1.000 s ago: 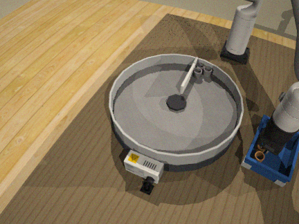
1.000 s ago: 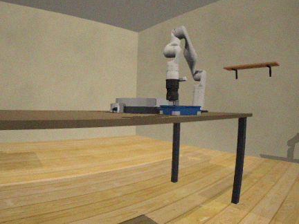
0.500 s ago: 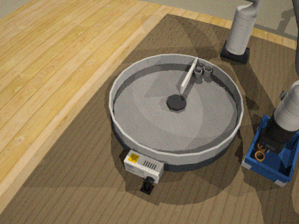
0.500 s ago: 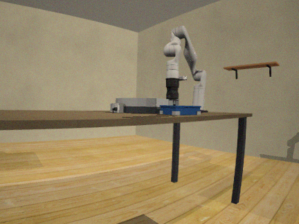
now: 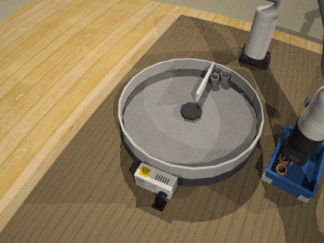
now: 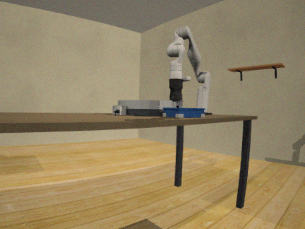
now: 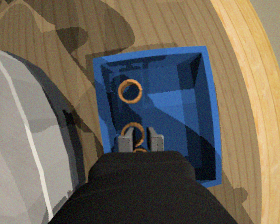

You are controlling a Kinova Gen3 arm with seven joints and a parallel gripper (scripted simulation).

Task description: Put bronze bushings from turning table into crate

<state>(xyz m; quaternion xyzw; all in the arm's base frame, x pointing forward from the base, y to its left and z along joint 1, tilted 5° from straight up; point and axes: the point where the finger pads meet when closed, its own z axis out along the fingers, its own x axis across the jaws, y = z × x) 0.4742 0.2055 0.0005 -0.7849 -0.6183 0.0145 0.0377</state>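
Now: the blue crate 30 mm to the left of my hand, 20 mm below it and 10 mm behind it. The rest, counted from my hand: turning table: 320 mm to the right, 20 mm behind, 10 mm above.
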